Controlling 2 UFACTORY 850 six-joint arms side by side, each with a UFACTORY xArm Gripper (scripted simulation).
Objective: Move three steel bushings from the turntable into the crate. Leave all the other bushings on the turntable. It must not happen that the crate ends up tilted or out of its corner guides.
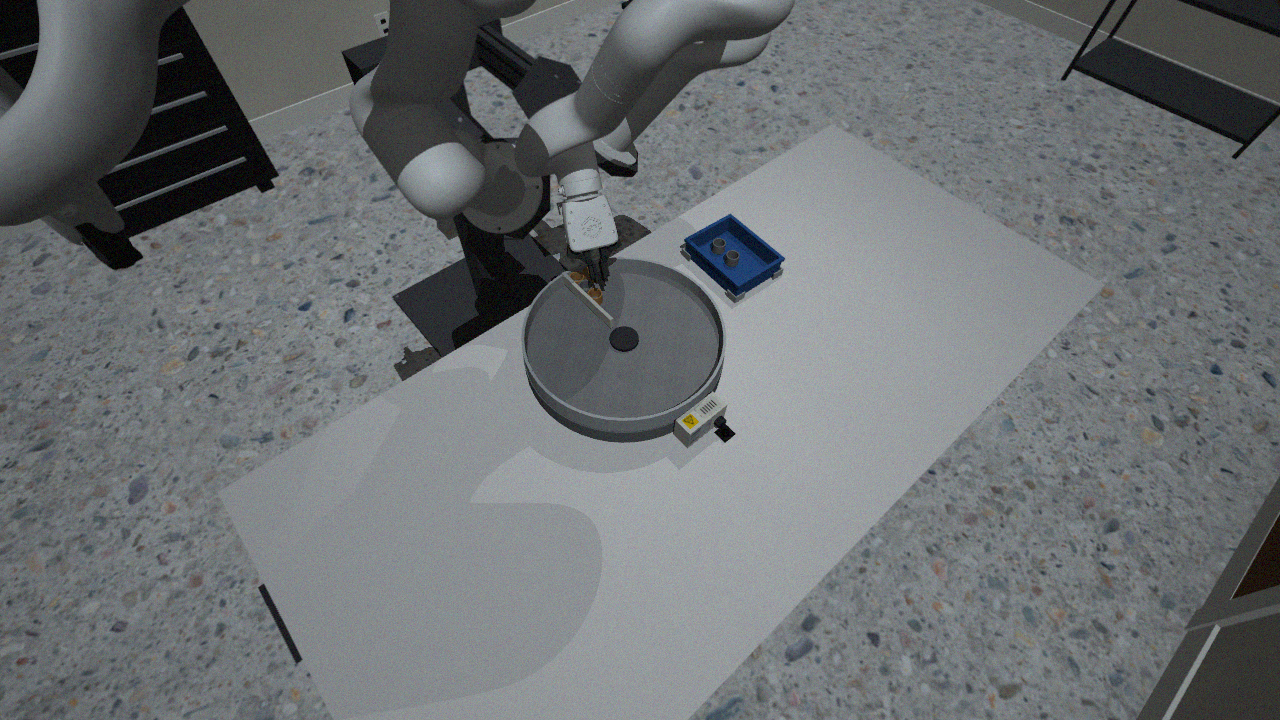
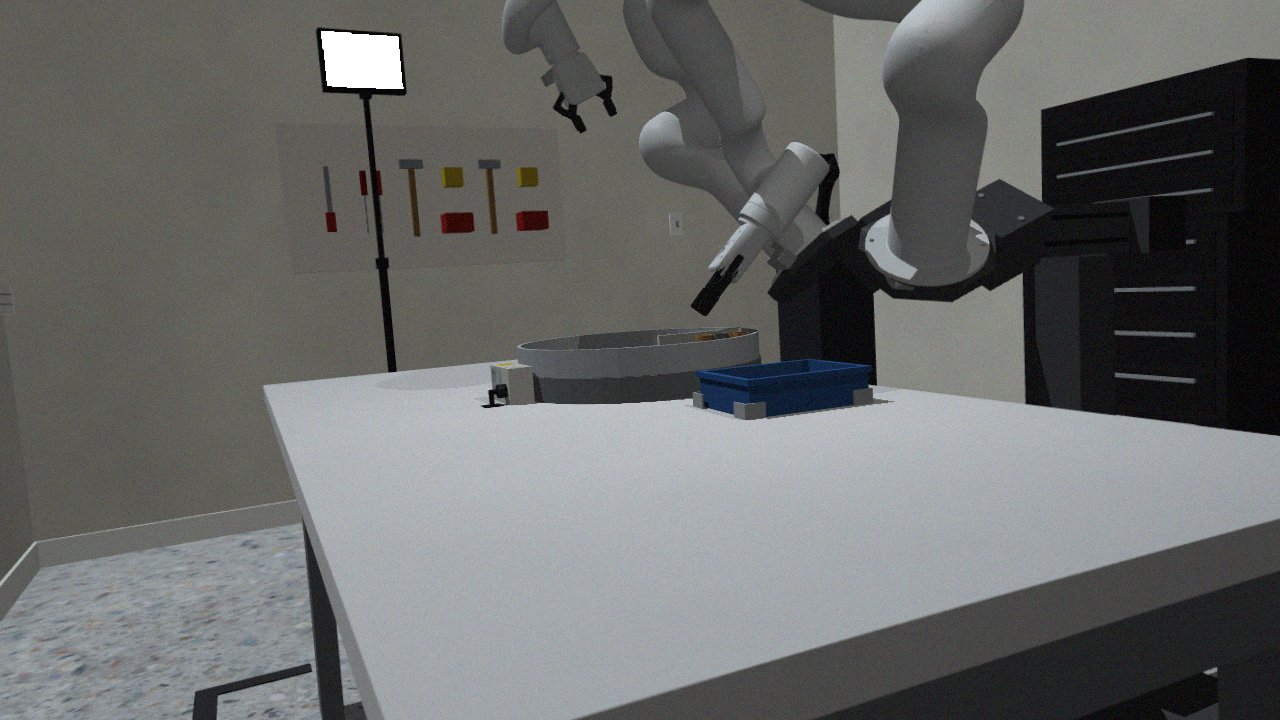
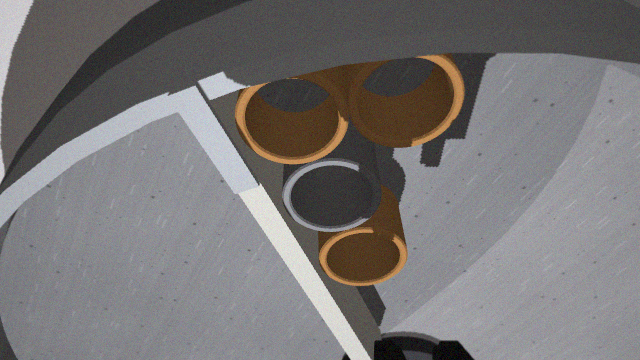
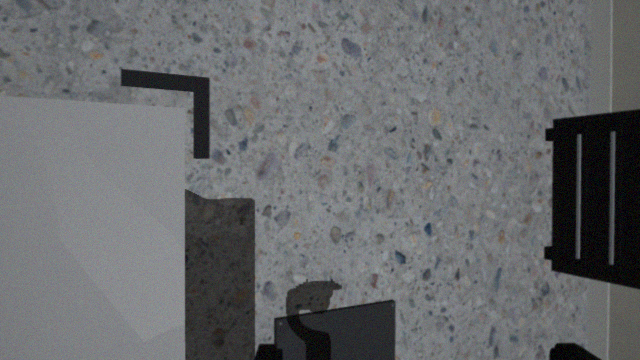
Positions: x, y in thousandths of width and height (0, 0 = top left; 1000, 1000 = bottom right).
I see my left gripper (image 1: 470, 391), my right gripper (image 1: 82, 319), a blue crate (image 2: 623, 545) and a bronze bushing (image 3: 573, 718).
The blue crate also shows in image 1 (image 1: 593, 363). My left gripper also shows in image 2 (image 2: 545, 433). My right gripper is seen too in image 2 (image 2: 468, 172). Image 3 does not show the blue crate: it is out of frame. Image 4 does not show the blue crate: it is out of frame.
